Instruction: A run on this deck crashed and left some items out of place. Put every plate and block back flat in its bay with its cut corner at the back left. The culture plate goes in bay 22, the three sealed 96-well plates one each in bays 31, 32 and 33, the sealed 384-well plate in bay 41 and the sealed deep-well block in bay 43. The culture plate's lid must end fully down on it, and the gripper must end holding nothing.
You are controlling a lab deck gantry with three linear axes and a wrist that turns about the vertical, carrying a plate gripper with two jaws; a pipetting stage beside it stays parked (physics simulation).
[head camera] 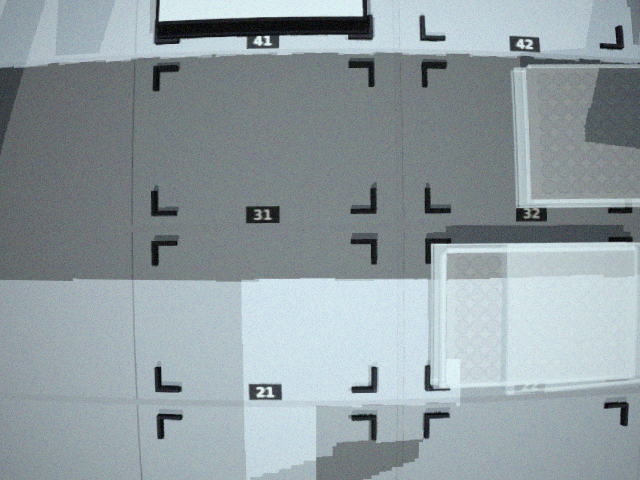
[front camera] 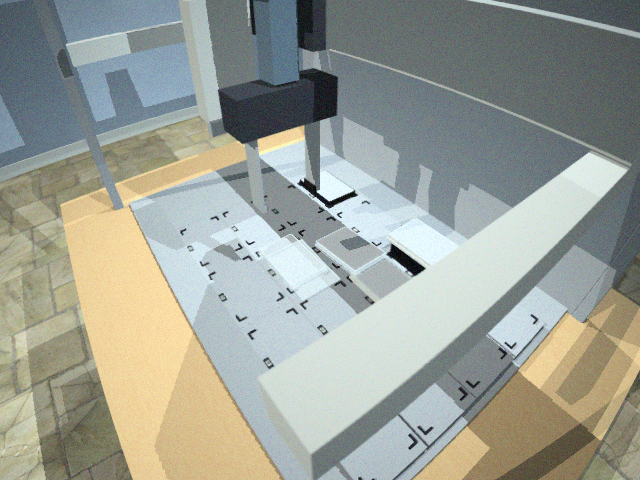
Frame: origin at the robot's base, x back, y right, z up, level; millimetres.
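Where they show: gripper, between the fingertips: point(front camera: 287, 196); robot's base, origin of its link: point(front camera: 181, 232).
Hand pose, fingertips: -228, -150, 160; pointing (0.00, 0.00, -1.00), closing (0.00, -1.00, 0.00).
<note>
Each offset is from my fingertips to the top centre of the thing, as dx, dy, dz. "pt": to the spot under its first point.
My gripper point(front camera: 287, 199) is open and empty, jaws wide apart above the deck's back-left part. The black-sided 384-well plate {+164, -214, -146} point(front camera: 336, 187) point(head camera: 261, 9) lies in bay 41. A pale 96-well plate {-52, -107, -132} point(front camera: 351, 246) point(head camera: 560, 165) is shifted right in bay 32, beside another plate {-164, -107, -146} point(front camera: 380, 280) further right. In bay 22 a pale plate point(front camera: 289, 258) point(head camera: 473, 320) lies under or against a clear lid-like piece {-38, +0, -138} point(head camera: 573, 330), offset right; I cannot tell how many layers lie there. Near bay 43 a white slab {-156, -209, -103} point(front camera: 426, 240) sits over a black body {-166, -214, -118} point(front camera: 405, 258), partly hidden.
Corner marks and number labels show at bay 31 {pt +164, -61, -160} point(head camera: 262, 214), bay 21 {pt +164, +47, -160} point(head camera: 265, 392) and bay 42 {pt +0, -167, -160} point(head camera: 524, 44). A thick pale beam point(front camera: 413, 330) crosses the front view and hides part of the deck. A grey wall point(front camera: 465, 103) stands behind the deck.
</note>
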